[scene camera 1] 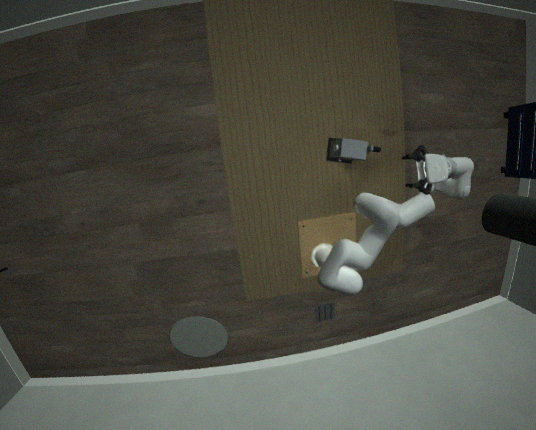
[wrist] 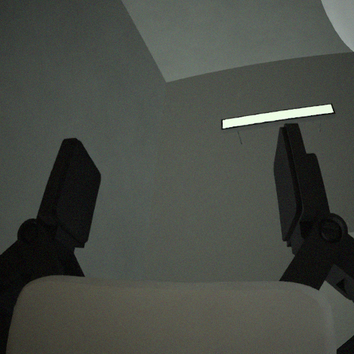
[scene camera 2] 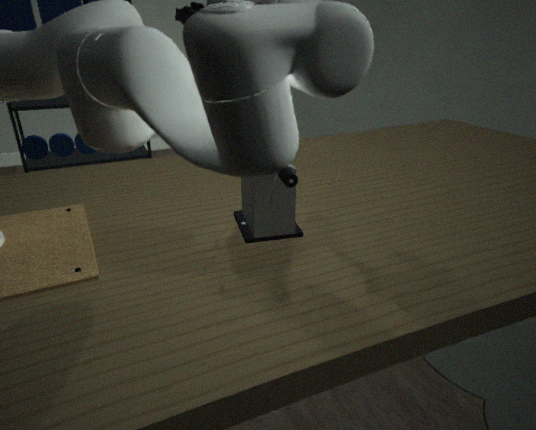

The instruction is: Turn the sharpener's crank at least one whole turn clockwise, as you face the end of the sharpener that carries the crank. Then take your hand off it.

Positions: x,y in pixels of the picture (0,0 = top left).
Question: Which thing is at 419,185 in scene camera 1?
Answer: My gripper.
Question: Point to a sharpener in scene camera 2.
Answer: At 258,222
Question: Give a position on a sharpener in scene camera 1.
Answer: At 343,150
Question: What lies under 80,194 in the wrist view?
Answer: My gripper.
